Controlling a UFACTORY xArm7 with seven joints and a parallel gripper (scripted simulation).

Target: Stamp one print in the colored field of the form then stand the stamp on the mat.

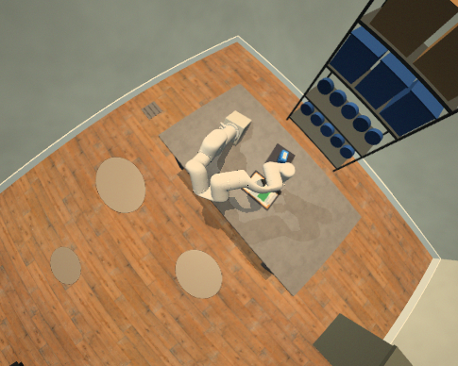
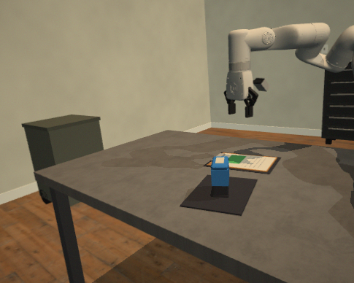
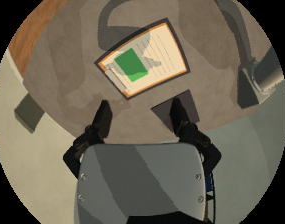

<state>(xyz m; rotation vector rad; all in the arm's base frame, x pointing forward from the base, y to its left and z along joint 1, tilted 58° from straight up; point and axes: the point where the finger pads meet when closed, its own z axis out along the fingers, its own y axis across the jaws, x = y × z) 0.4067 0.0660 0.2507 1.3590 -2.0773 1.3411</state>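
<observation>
Right now my hand is 28 cm to the right of the blue stamp, 14 cm above it and 3 cm past it. Round my hand: form: 19 cm below, 1 cm ahead; mat: 28 cm to the left, 19 cm below, 3 cm behind.
</observation>
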